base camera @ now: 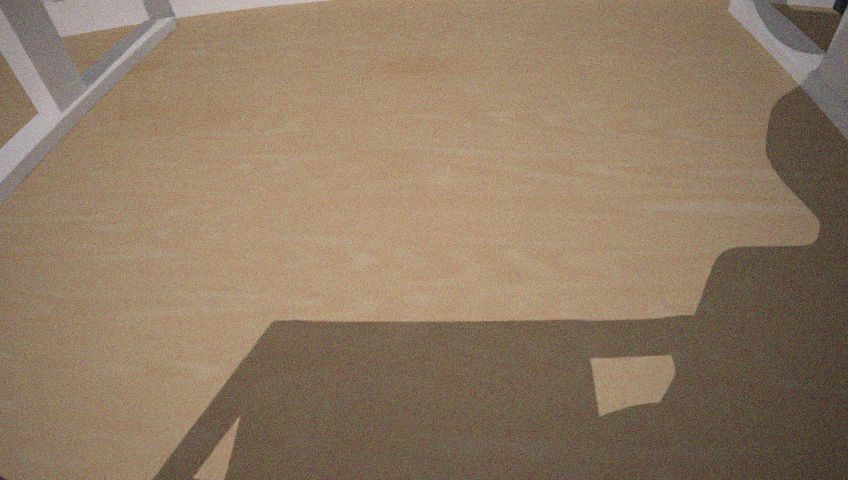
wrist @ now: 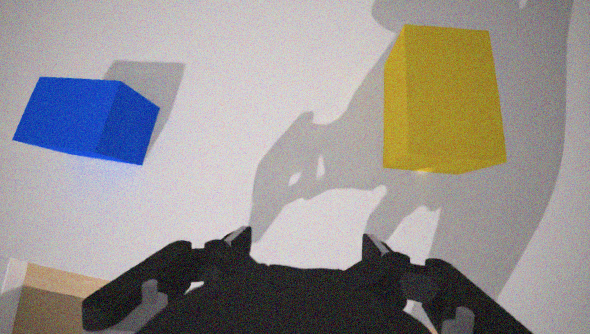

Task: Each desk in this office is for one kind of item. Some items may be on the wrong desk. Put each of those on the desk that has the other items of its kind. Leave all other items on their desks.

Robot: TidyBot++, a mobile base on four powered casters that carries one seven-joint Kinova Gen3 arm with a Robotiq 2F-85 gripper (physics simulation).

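Places are measured from the arm's base along level axes (x down, y ahead, z right), in millimetres.
Pixels of known places: gripper, fingertip midpoint: (wrist: 305, 242).
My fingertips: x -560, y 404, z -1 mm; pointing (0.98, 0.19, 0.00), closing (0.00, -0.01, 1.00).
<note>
For each thing: its top centre in the pictures, then the offset to it from my fingertips. Level surfaces: height alone.
- blue block, middle of its top: (wrist: 64, 110) dy +92, dx -39, dz -199 mm
- white desk top, its level: dx +6 mm
- yellow block, middle of its top: (wrist: 452, 86) dy +110, dx -39, dz +96 mm
- wooden floor, its level: dx +956 mm
A blue block (wrist: 77, 117) lies on the white desk top (wrist: 225, 40) at the left of the wrist view. A yellow block (wrist: 450, 100) lies on the same desk top at the upper right, partly in the arm's shadow. My gripper (wrist: 305, 242) is open, with nothing between its fingers. It hangs above the desk top, and both blocks are beyond its fingertips, the blue one to the left and the yellow one to the right. Neither block shows in the base camera view.
In the base camera view, light desk frame bars (base camera: 119, 62) stand at the upper left and more frame parts (base camera: 773, 47) at the upper right, with wooden floor (base camera: 416, 178) between them. The desk's edge (wrist: 18, 272) and floor show at the wrist view's lower left.
</note>
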